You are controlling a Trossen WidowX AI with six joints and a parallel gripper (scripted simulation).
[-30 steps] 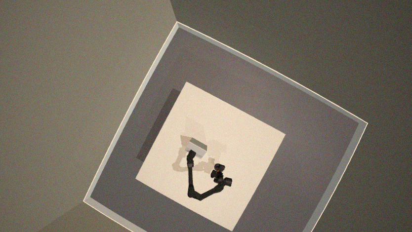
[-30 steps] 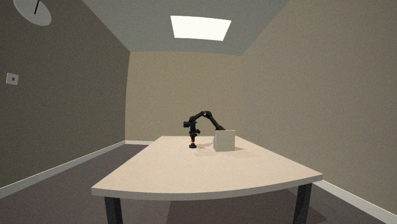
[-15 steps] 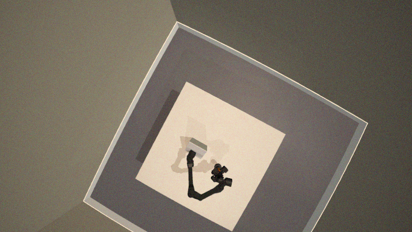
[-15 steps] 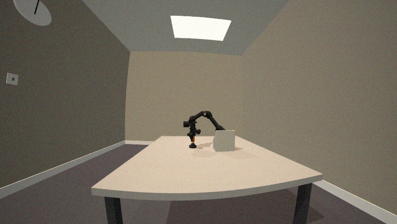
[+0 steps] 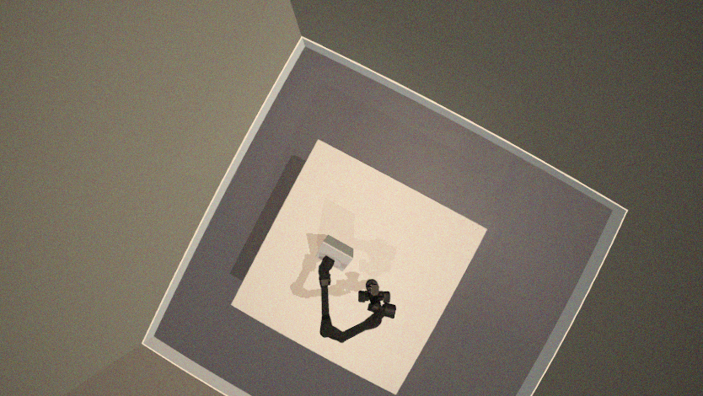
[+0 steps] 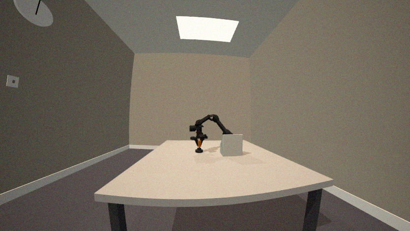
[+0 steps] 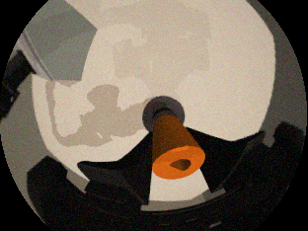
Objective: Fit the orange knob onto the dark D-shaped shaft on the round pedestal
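Right now the orange knob is 2 cm above my gripper tip. Also, from my gripper tip: dark round pedestal: 4 cm below.
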